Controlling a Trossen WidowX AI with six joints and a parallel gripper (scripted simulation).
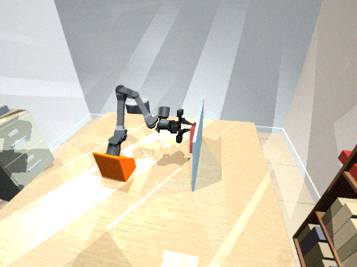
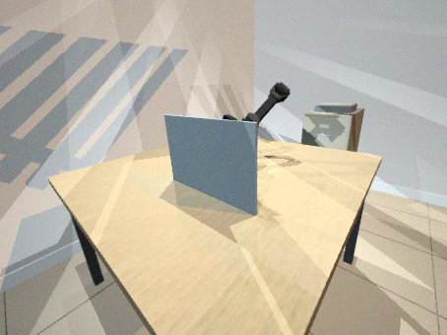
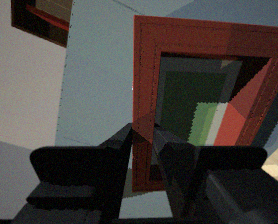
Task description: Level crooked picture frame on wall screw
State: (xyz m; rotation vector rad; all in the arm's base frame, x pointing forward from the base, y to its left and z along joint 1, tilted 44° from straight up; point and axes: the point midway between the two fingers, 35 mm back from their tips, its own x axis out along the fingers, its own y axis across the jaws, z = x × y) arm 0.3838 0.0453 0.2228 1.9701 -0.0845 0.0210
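Now: gripper tip 20 mm to the left of the red picture frame and 50 mm above it. The rest, counted from my gripper tip: pale blue wall panel 20 mm ahead, 20 mm to the right, 60 mm below.
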